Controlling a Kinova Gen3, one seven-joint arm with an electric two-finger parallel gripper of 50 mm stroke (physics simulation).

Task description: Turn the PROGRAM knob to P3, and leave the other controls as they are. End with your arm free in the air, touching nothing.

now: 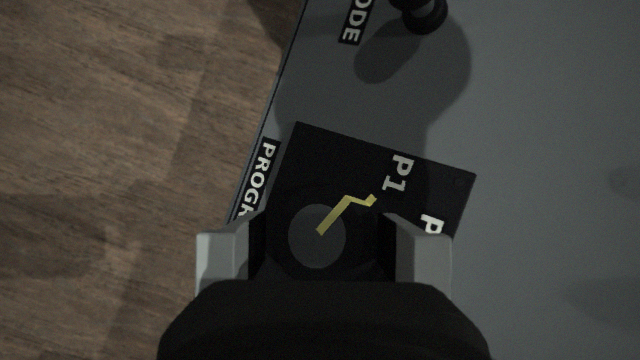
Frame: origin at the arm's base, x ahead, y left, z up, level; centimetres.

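Where they show: gripper, fingertip midpoint: (321, 236).
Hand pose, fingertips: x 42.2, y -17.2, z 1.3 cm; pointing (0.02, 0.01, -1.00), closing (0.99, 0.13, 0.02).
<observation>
Things, the pixels of their centre, and the offset from my fingertips. "spot": a spot on its surface instead. Level surfaces: height alone.
- PROGRAM knob at the middle of its body: (315, 235) dx -0.3, dy +0.0, dz +0.4 cm
- P1 mark at a spot on its surface: (398, 173) spot: dx +3.3, dy +3.3, dz -1.5 cm
- black square dial plate at the middle of its body: (343, 237) dx +1.2, dy -0.3, dz -2.4 cm
- P mark at a spot on its surface: (432, 224) spot: dx +5.0, dy +1.2, dz -0.4 cm
- PROGRAM label at the middle of its body: (251, 197) dx -4.1, dy +0.8, dz -5.4 cm
- switch at a spot on its surface: (423, 16) spot: dx +3.4, dy +11.0, dz -1.6 cm
- MODE label at the middle of its body: (361, 5) dx +0.5, dy +12.1, dz -4.2 cm
- wooden table at its surface level: dz -12.1 cm
The PROGRAM knob (317, 236) is a dark round knob with a grey top and a yellow pointer line, which runs up and right towards the P1 mark (398, 173). It sits on a black square dial plate (340, 155). Part of another P mark (432, 224) shows beside the right finger; its number is hidden, and no P3 mark can be read. The PROGRAM label (257, 177) is partly covered by the left finger. My gripper (321, 236) is open, its fingers on either side of the knob, with dark gaps between; contact cannot be told.
A black lever or switch (424, 17) stands at the top beside the MODE label (356, 22) and casts a shadow on the grey panel (540, 125). The panel's edge runs down the left of the dial plate, with the wooden table (100, 125) beyond it.
</observation>
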